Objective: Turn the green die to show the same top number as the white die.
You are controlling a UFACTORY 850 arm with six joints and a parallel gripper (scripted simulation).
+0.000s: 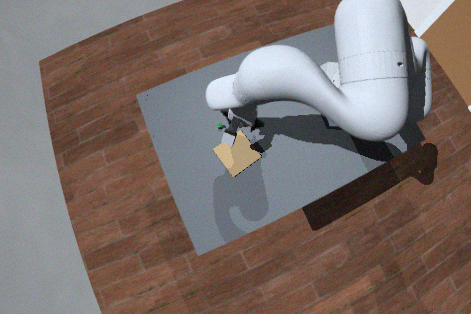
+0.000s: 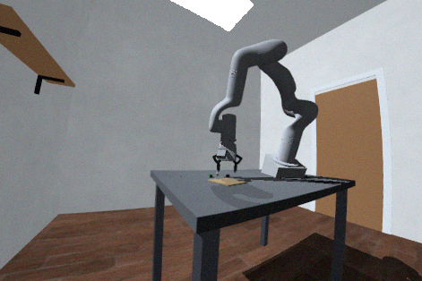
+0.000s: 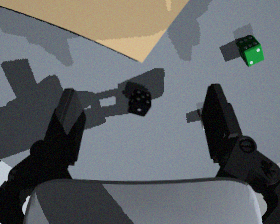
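My gripper is now 4 cm above the black die, 2 cm to the left of it and 2 cm past it. Round my hand: green die 8 cm ahead, 4 cm to the right, 4 cm below; white die 8 cm to the right, 4 cm below, 1 cm ahead; mat 9 cm to the left, 6 cm ahead, 4 cm below.
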